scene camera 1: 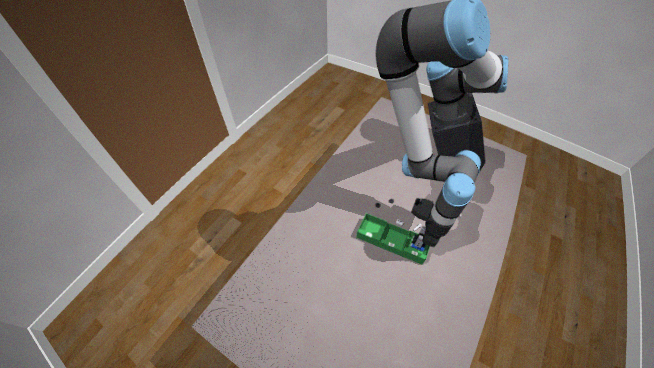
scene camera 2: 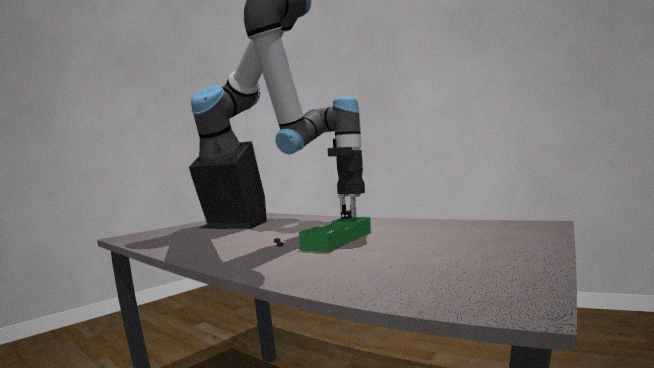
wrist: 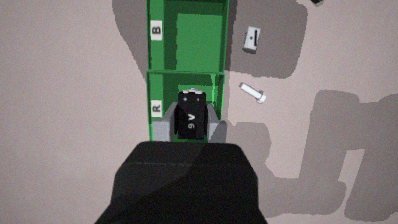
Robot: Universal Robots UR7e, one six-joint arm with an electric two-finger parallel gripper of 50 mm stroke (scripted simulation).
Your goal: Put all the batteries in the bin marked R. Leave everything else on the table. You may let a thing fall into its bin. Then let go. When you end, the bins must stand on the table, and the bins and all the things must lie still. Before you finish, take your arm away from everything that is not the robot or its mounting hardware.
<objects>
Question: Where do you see a green bin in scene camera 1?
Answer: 393,237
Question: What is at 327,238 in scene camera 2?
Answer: A green bin.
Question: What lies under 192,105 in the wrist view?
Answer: A black 9 V battery.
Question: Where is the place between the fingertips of my gripper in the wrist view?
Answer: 191,112
</objects>
